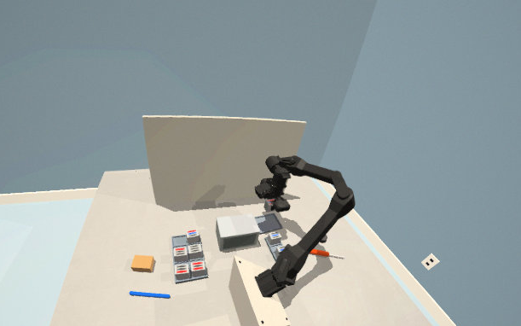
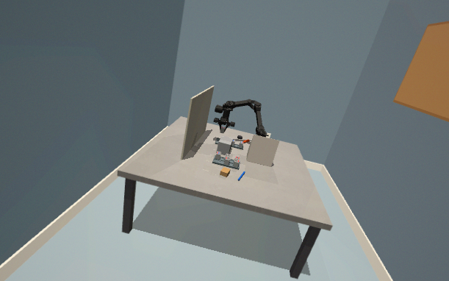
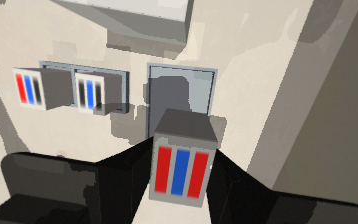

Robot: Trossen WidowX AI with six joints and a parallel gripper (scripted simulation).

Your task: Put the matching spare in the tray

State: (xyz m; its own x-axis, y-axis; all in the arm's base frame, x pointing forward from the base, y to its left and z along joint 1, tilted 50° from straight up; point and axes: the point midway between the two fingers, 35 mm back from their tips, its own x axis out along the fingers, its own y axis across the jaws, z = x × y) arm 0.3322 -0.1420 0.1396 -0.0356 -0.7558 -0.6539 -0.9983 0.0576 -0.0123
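My gripper tip is 10 mm past the flat grey tray and 100 mm above it. From my gripper tip the other things lie so: grey mounted unit 50 mm behind, 180 mm to the left, 60 mm below; then tall beige panel 200 mm ahead, 150 mm to the left, 120 mm above; then grey spare block 20 mm above.
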